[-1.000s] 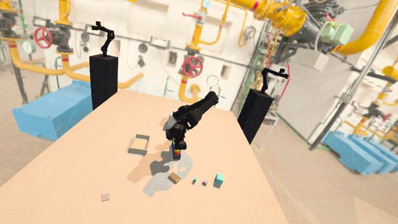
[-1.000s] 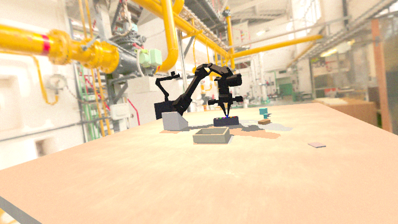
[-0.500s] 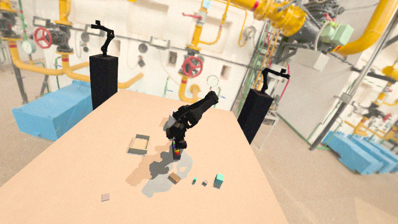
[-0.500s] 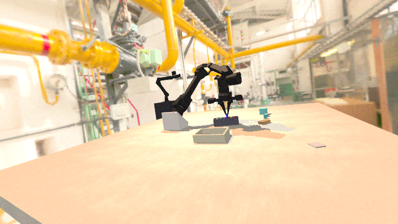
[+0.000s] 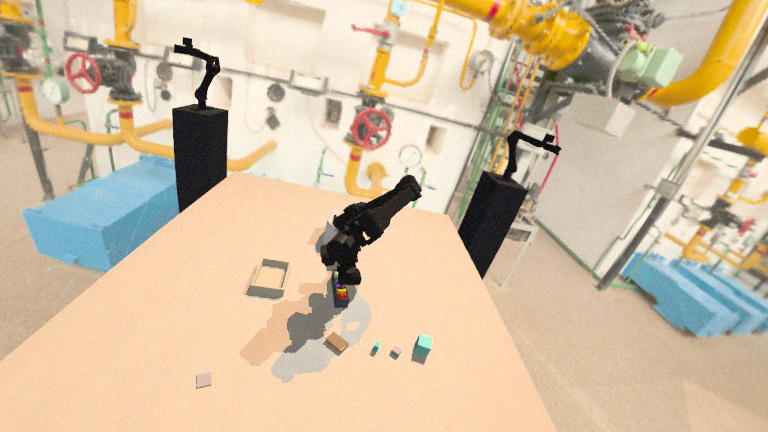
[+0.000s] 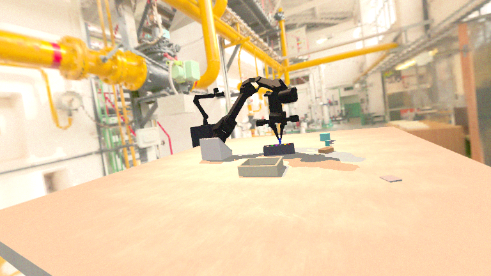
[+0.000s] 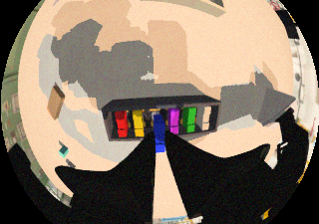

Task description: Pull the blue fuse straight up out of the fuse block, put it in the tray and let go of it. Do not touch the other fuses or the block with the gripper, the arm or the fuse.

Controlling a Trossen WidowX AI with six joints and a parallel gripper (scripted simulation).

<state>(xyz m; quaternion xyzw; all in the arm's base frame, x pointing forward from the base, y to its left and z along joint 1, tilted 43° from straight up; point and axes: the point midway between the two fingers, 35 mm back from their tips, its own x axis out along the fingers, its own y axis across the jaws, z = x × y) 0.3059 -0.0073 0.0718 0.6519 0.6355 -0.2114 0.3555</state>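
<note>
Now: the grey tray 23 cm to the right of my gripper tip, 6 cm below it and 1 cm behind it.
</note>
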